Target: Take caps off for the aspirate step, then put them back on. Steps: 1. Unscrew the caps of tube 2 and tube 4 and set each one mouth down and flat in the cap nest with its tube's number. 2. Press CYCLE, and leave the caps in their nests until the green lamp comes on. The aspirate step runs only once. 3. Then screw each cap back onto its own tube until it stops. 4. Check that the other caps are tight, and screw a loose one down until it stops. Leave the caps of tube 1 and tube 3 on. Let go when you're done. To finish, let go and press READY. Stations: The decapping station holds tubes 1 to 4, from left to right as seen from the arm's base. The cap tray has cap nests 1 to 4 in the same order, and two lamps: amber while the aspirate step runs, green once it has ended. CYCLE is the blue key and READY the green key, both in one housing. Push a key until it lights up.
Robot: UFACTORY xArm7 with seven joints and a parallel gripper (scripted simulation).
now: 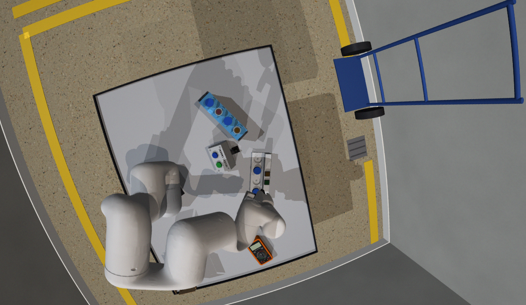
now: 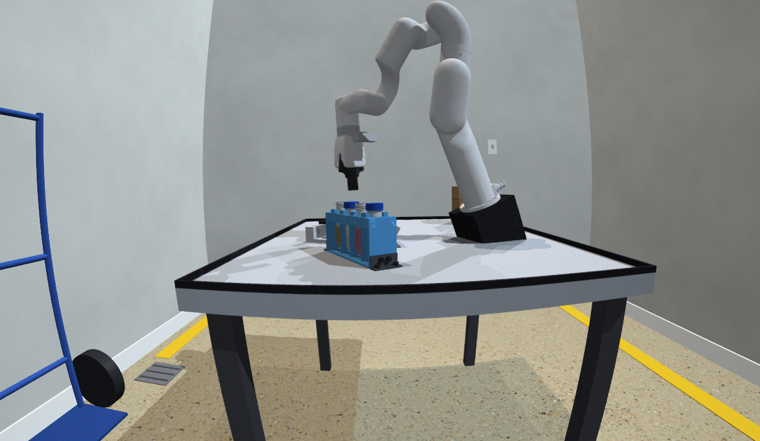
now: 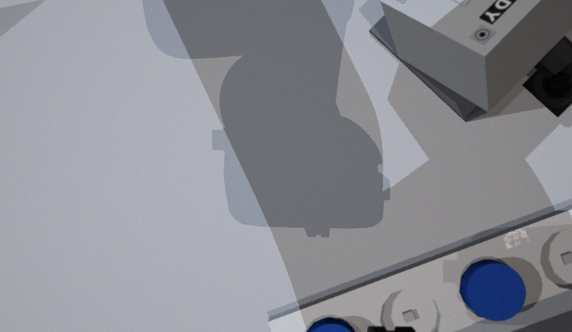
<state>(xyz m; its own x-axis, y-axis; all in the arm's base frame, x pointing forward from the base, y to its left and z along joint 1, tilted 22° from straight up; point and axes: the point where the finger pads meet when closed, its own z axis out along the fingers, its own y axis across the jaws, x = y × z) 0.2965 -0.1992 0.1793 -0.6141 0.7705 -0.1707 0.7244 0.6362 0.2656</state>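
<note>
My gripper is now 7 cm past the blue cycle key, 21 cm to the right of it and 10 cm above it. Also, from my hand: key housing: 6 cm behind, 19 cm to the left, 11 cm below; threaded tube neck: 6 cm ahead, 27 cm to the left, 5 cm below; green ready key: 8 cm behind, 17 cm to the left, 10 cm below.
</note>
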